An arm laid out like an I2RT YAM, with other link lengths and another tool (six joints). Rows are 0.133 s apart.
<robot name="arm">
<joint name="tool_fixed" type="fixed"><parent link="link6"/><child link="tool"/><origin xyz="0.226 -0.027 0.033" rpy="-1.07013 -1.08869 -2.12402"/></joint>
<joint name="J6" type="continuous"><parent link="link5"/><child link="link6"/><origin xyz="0.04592 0 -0.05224" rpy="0 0 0"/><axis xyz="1 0 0"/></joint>
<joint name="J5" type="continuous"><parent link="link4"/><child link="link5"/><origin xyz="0.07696 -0.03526 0.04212" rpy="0 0 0"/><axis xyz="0 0 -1"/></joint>
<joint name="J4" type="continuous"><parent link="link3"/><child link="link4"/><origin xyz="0.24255 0.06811 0.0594" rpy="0 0 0"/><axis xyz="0 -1 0"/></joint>
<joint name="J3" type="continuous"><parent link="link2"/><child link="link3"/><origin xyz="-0.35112 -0.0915 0" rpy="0 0 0"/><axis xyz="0 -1 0"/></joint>
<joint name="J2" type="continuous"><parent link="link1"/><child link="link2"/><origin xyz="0.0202 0.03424 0.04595" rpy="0 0 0"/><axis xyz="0 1 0"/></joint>
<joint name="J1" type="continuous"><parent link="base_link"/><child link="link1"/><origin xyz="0 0 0.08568" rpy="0 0 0"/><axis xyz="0 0 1"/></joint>
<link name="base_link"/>
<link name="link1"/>
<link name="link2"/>
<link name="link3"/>
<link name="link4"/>
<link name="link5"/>
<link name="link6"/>
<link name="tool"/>
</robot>
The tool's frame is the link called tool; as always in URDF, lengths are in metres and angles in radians. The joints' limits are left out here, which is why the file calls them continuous.
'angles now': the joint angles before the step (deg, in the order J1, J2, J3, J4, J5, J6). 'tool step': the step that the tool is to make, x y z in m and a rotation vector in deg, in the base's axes. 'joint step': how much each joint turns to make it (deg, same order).
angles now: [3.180 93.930 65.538 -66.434 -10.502 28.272]
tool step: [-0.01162 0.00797 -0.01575 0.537 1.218 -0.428]
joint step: [1.225 0.000 -3.913 3.039 -0.765 1.618]
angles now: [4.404 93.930 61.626 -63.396 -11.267 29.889]
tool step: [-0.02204 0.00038 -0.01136 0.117 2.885 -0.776]
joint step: [0.044 0.000 -3.256 0.545 -0.437 0.788]
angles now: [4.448 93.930 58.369 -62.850 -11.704 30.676]
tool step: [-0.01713 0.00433 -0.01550 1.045 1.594 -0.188]
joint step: [-0.001 0.000 -4.329 2.821 -1.180 -0.001]
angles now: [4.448 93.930 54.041 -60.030 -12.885 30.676]
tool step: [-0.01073 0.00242 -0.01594 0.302 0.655 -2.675]
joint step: [-0.001 0.044 -4.241 4.263 -0.808 2.644]
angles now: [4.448 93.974 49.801 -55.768 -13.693 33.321]
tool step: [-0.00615 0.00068 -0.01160 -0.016 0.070 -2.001]
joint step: [0.000 -0.002 -3.104 3.519 -0.328 2.034]
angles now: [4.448 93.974 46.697 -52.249 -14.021 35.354]
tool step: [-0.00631 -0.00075 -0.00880 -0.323 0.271 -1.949]
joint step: [0.000 -0.001 -2.448 2.645 -0.022 2.032]
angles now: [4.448 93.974 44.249 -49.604 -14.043 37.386]
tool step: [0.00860 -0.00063 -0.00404 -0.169 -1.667 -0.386]
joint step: [-0.022 -0.001 -0.677 2.425 0.241 0.416]
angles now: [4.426 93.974 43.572 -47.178 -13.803 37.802]
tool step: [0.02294 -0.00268 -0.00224 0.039 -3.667 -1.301]
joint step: [-0.918 -0.001 0.043 3.715 0.176 0.414]
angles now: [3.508 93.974 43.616 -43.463 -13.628 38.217]
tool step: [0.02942 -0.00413 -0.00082 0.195 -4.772 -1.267]
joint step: [-1.311 -0.002 -0.001 4.765 0.044 -0.044]
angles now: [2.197 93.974 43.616 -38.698 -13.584 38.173]
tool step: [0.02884 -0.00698 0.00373 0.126 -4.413 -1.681]
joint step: [-1.683 0.001 0.656 3.760 -0.022 0.000]
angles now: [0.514 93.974 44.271 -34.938 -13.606 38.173]
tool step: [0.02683 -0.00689 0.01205 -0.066 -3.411 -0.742]
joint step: [-1.377 -0.001 2.666 0.590 -0.022 -0.655]
